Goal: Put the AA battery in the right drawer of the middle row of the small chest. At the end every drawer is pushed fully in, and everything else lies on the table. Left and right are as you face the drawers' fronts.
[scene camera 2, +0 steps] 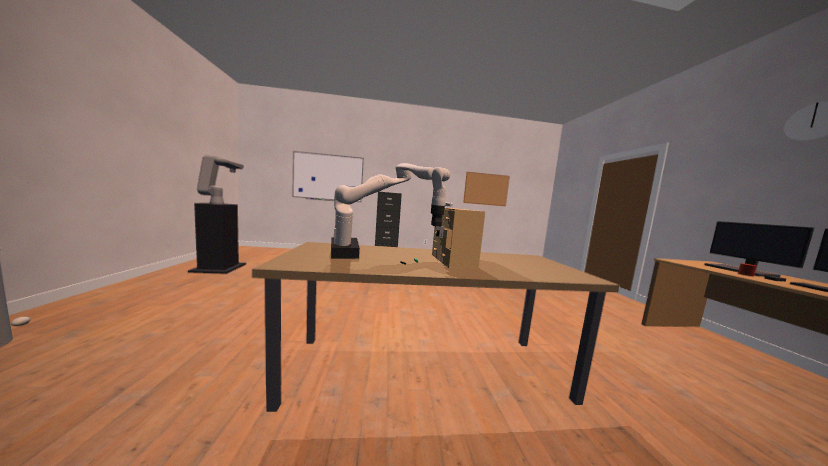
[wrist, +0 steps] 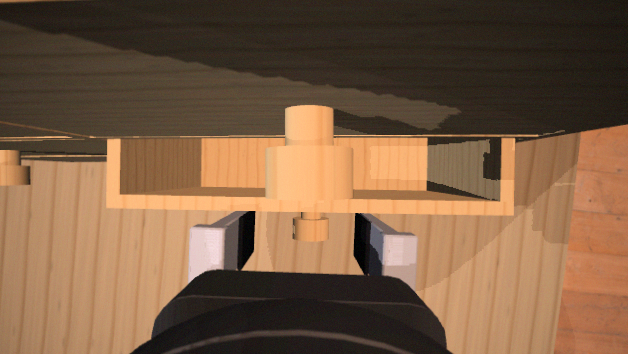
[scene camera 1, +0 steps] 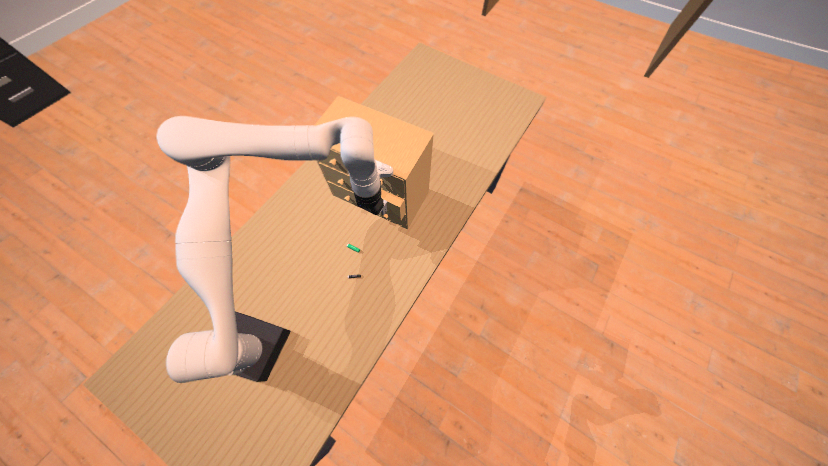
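Seen in the pictures: gripper, fingertip midpoint: (scene camera 2: pixel 439 237) (wrist: pixel 304 232) (scene camera 1: pixel 376 208); arm's base at its link origin: (scene camera 2: pixel 342 242) (scene camera 1: pixel 244 351).
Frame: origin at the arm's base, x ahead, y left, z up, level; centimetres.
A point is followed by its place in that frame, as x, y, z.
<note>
The small chest (scene camera 1: pixel 399 138) {70.8, -9.9, 24.8} (scene camera 2: pixel 467 237) {68.5, -18.2, 9.9} stands on the table. Its right middle drawer (scene camera 1: pixel 395 206) {56.7, -16.5, 12.2} (wrist: pixel 200 202) {56.5, -6.5, 13.2} is pulled partly out, and the inside that shows is empty. My gripper (scene camera 1: pixel 383 215) {54.8, -10.2, 8.1} (scene camera 2: pixel 438 232) {54.8, -10.2, 8.1} (wrist: pixel 304 232) {54.8, -10.2, 8.1} is open, pointing down in front of this drawer. In the wrist view the drawer's knob (wrist: pixel 311 229) {55.2, -10.6, 9.2} shows between the spread fingers, ungripped. A small dark cylinder (scene camera 1: pixel 354 276) {34.9, -12.2, -7.0} (scene camera 2: pixel 403 262) {35.0, -12.6, -7.0}, which looks like the AA battery, and a green cylinder (scene camera 1: pixel 353 247) {43.3, -6.0, -6.5} (scene camera 2: pixel 416 260) {43.1, -8.1, -6.7} lie apart on the table; their labels are too small to read.
The top right drawer's knob (wrist: pixel 309 170) {57.9, -10.6, 19.9} juts out above the open drawer. Another knob (wrist: pixel 15 175) {56.8, 4.6, 8.8} shows at the left edge of the wrist view. The arm's dark base (scene camera 1: pixel 272 350) {3.9, -6.1, -1.6} (scene camera 2: pixel 345 250) {2.6, -6.3, -3.1} stands at the other end of the table (scene camera 1: pixel 463 92) {131.6, -5.6, -7.8} (scene camera 2: pixel 550 269) {127.6, -12.9, -7.8}.
</note>
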